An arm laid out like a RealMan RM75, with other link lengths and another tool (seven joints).
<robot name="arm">
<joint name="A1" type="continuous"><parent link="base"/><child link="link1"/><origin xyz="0.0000 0.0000 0.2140"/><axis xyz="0 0 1"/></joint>
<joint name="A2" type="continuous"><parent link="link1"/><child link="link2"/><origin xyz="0.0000 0.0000 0.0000"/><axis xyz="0 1 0"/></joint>
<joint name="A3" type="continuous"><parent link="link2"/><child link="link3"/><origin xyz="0.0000 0.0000 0.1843"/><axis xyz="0 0 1"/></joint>
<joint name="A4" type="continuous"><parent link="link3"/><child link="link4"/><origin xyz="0.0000 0.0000 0.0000"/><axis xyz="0 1 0"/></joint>
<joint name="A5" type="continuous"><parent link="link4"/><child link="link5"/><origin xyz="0.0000 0.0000 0.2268"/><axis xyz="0 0 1"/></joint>
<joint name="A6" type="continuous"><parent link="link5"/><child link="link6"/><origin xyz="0.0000 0.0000 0.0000"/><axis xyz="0 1 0"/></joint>
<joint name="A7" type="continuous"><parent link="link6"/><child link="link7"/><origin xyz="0.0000 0.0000 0.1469"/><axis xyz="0 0 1"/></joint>
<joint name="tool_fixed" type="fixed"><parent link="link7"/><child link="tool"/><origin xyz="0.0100 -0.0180 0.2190" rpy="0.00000 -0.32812 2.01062"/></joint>
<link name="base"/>
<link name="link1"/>
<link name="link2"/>
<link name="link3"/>
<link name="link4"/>
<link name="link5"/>
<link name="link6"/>
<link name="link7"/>
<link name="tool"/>
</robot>
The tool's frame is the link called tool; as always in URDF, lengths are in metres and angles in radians. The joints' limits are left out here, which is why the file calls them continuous.
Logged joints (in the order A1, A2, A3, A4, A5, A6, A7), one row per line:
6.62 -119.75 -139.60 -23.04 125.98 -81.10 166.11
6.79 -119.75 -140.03 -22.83 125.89 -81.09 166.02
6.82 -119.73 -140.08 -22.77 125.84 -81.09 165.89
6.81 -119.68 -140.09 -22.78 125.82 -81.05 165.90
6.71 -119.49 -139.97 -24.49 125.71 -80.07 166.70
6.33 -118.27 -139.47 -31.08 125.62 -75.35 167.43
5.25 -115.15 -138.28 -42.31 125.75 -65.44 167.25
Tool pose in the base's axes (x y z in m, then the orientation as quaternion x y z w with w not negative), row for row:
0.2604 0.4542 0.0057 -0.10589 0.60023 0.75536 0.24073
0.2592 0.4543 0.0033 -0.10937 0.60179 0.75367 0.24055
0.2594 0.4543 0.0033 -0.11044 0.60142 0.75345 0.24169
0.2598 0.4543 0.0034 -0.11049 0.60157 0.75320 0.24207
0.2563 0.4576 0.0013 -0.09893 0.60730 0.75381 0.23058
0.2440 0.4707 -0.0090 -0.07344 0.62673 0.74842 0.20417
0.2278 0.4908 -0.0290 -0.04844 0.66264 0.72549 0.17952
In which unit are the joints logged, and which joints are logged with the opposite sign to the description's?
The joints are logged in degrees. Opposite sign: A2, A5, A6.
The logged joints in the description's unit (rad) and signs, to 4 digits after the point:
0.1155 2.0900 -2.4365 -0.4021 -2.1988 1.4155 2.8992
0.1185 2.0900 -2.4440 -0.3985 -2.1972 1.4153 2.8976
0.1190 2.0897 -2.4449 -0.3974 -2.1963 1.4153 2.8953
0.1189 2.0888 -2.4450 -0.3976 -2.1960 1.4146 2.8955
0.1171 2.0855 -2.4429 -0.4274 -2.1941 1.3975 2.9095
0.1105 2.0642 -2.4342 -0.5424 -2.1925 1.3151 2.9222
0.0916 2.0097 -2.4134 -0.7384 -2.1948 1.1421 2.9191

